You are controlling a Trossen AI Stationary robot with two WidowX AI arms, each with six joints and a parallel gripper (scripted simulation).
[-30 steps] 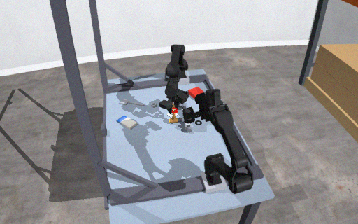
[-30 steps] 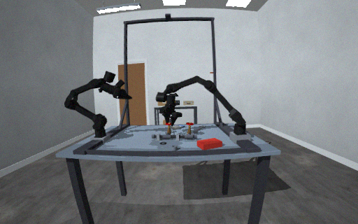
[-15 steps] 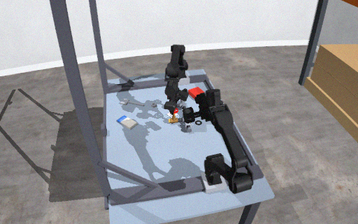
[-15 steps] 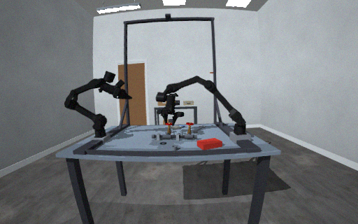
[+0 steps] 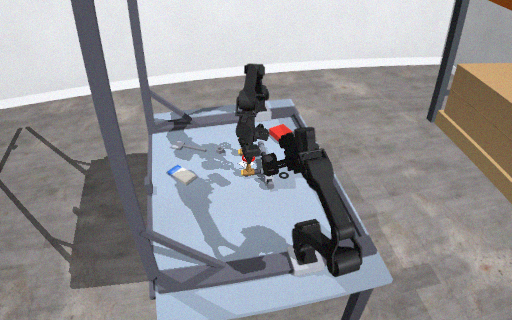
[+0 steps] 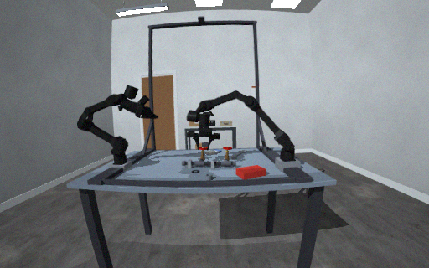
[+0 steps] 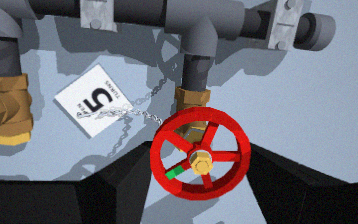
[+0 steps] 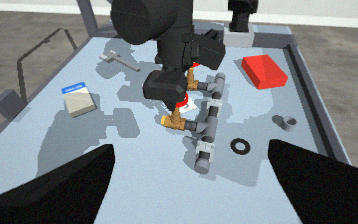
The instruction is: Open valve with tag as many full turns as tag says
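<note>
Right now the white tag is 8 cm to the left of my left hand and 11 cm below it. From my left hand the other things lie so: small grey fitting 25 cm ahead, 5 cm to the left, 11 cm below; blue-and-beige box 28 cm behind, 4 cm to the left, 11 cm below; black ring 15 cm ahead, 3 cm to the right, 12 cm below.
</note>
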